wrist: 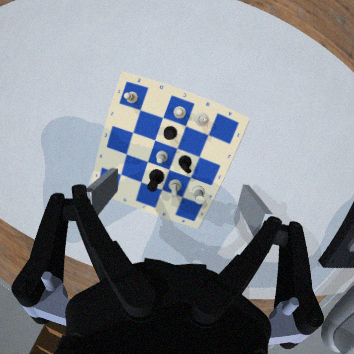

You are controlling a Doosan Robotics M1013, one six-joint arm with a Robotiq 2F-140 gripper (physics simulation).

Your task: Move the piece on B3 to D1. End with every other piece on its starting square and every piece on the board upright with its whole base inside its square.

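Frame: origin at the arm's base, x ahead, y left, z up, level; millimetres.
Seen in the pictures: gripper, between the fingertips: [178,187].
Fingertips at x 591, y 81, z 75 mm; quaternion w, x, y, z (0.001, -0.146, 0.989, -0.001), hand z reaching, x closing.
A point is followed by its place in that frame.
The chessboard [225,167] {x 519, y 57, z -29 mm} is a blue and cream grid with lettered edges. The black piece on B3 [185,163] {x 587, y 70, z 4 mm} stands upright, with a head that leans toward the camera's lower side. D1 [157,103] {x 662, y 7, z -29 mm} is a bare cream square between white pieces on E1 [131,96] {x 699, y 11, z -9 mm} and C1 [179,112] {x 624, y 7, z 2 mm}. My gripper [178,187] {x 591, y 81, z 75 mm} is wide open and empty, above the board's near part. Its left pad covers part of the E5 corner; its right pad shows beyond the board's right side. The B3 piece is farther up the view than the fingertips.
White pieces stand on B1 [202,119] {x 592, y 3, z 11 mm}, C3 [161,157] {x 622, y 77, z -1 mm}, B4 [174,186] {x 587, y 110, z 2 mm} and A4 [199,193] {x 545, y 107, z -4 mm}. Black pieces stand on C2 [170,132] {x 624, y 38, z 4 mm} and C4 [156,177] {x 617, y 113, z -10 mm}, near B3. A dark object [342,245] {x 113, y 89, z -2 mm} is at the right edge. The pale table [280,100] {x 479, y -92, z -35 mm} has a curved edge.
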